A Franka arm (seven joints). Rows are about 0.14 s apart.
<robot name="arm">
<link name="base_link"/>
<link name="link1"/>
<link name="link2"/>
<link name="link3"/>
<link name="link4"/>
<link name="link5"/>
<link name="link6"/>
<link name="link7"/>
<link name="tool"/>
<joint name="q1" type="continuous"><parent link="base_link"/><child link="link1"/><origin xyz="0.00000 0.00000 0.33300" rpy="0.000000 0.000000 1.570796"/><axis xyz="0 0 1"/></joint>
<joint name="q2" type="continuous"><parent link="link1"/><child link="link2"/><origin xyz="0.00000 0.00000 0.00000" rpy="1.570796 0.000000 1.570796"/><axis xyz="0 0 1"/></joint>
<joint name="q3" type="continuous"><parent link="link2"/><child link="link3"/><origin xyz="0.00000 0.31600 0.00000" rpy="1.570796 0.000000 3.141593"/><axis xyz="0 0 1"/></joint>
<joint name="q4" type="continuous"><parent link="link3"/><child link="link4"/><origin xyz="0.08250 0.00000 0.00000" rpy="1.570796 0.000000 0.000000"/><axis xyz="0 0 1"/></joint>
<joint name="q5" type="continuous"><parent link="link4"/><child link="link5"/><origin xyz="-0.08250 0.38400 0.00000" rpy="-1.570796 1.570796 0.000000"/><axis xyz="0 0 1"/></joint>
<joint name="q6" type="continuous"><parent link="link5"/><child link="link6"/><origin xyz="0.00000 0.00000 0.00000" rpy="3.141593 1.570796 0.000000"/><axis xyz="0 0 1"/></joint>
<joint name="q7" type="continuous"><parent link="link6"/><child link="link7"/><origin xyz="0.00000 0.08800 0.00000" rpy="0.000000 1.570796 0.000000"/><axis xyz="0 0 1"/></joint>
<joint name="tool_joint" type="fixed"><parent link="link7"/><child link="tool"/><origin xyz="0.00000 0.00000 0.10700" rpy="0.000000 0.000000 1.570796"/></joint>
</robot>
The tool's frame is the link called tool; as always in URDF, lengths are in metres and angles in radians. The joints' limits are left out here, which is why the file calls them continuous.
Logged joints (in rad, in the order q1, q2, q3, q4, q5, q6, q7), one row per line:
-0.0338 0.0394 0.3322 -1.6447 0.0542 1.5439 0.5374
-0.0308 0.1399 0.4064 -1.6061 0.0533 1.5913 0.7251
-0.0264 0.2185 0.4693 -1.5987 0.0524 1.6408 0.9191
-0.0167 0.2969 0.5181 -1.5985 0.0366 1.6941 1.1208
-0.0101 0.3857 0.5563 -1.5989 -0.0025 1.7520 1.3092
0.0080 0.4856 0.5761 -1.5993 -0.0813 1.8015 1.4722
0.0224 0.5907 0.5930 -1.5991 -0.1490 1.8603 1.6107
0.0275 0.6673 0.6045 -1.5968 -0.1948 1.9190 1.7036
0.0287 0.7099 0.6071 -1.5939 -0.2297 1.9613 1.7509
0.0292 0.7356 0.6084 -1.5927 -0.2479 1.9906 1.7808
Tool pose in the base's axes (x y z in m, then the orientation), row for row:
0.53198 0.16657 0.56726 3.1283 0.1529 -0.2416
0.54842 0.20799 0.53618 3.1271 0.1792 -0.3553
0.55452 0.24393 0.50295 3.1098 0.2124 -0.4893
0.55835 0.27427 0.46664 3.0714 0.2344 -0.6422
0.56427 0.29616 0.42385 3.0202 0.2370 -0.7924
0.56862 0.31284 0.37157 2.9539 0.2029 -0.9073
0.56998 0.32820 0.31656 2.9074 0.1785 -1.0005
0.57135 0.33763 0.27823 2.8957 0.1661 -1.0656
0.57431 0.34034 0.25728 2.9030 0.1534 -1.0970
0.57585 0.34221 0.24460 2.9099 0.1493 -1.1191
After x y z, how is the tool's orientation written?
As angles about the fixed x, y, z axes (roll, pitch, yaw), in radians.
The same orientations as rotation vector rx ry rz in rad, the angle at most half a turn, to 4 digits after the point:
-3.1045 0.3753 0.2403
-3.0631 0.5479 0.2791
-3.0120 0.7465 0.3329
-2.9556 0.9695 0.3820
2.8630 -1.1734 -0.4124
2.7413 -1.3042 -0.4030
2.6431 -1.4088 -0.4041
2.5890 -1.4910 -0.4017
2.5690 -1.5374 -0.3834
2.5574 -1.5710 -0.3756

